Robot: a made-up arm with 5 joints. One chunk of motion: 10 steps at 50 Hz.
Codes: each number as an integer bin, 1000 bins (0 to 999) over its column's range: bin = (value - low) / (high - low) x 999, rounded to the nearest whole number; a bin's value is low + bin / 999 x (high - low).
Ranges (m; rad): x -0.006..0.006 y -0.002..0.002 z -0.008..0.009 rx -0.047..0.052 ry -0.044..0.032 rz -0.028..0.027
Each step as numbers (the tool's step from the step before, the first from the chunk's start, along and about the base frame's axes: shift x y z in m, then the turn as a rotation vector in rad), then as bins.
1 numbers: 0.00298 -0.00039 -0.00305 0.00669 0.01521 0.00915
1 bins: 748 402 291 542 778 675
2 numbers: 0.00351 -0.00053 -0.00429 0.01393 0.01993 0.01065
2 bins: 792 367 218 615 840 702
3 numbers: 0.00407 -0.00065 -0.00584 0.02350 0.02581 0.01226
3 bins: 838 337 127 711 918 731
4 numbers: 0.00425 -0.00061 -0.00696 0.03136 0.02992 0.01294
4 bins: 853 347 61 791 972 744
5 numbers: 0.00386 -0.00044 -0.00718 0.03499 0.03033 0.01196
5 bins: 821 390 48 827 977 726
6 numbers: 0.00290 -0.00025 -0.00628 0.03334 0.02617 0.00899
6 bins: 741 437 101 811 922 672
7 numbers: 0.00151 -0.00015 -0.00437 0.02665 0.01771 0.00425
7 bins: 625 462 213 743 811 586
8 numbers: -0.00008 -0.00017 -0.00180 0.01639 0.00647 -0.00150
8 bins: 493 457 364 640 663 481
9 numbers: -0.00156 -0.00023 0.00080 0.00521 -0.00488 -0.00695
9 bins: 370 442 517 527 514 382
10 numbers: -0.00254 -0.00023 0.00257 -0.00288 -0.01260 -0.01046
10 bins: 288 442 621 445 413 319
